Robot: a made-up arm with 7 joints.
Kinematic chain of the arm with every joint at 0, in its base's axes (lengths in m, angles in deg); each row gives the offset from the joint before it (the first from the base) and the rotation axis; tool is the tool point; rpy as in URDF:
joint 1: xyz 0 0 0.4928 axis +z
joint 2: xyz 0 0 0 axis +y
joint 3: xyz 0 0 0.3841 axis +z
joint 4: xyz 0.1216 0 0 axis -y
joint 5: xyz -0.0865 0 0.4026 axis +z
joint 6: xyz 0 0 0 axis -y
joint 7: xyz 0.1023 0 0 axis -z
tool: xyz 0 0 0 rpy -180 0 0
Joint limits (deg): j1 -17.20..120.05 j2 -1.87..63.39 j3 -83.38..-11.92 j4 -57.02..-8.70 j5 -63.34..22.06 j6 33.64..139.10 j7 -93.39..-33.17
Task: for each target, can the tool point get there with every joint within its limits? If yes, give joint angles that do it. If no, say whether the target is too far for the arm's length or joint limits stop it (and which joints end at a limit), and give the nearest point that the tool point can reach.
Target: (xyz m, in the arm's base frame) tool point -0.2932 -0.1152 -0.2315
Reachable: no: joint limits stop it (at a limit: joint 1, joint 2, joint 3, joint 4, joint 5, joint 6) | nearest point -0.3358 0.7253 0.3340 | short by 1.014 m
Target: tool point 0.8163 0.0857 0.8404
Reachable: yes | joints 30.86 52.88 -57.07 -38.71 -56.63 59.74 -80.27
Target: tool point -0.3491 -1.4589 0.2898
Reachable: no: too far | nearest point 0.4268 -0.6560 0.7100 | short by 1.193 m
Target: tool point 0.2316 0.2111 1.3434
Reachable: yes | joints 78.40 3.06 -40.08 -24.56 -14.32 72.80 -54.08
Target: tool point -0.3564 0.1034 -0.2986
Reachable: no: joint limits stop it (at a limit: joint 1, joint 2, joint 3, joint 4, joint 5, joint 6) | nearest point -0.3358 0.7253 0.3340 | short by 0.887 m
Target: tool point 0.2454 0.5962 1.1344
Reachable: yes | joints 80.38 40.38 -67.46 -14.29 -30.39 94.40 -86.86
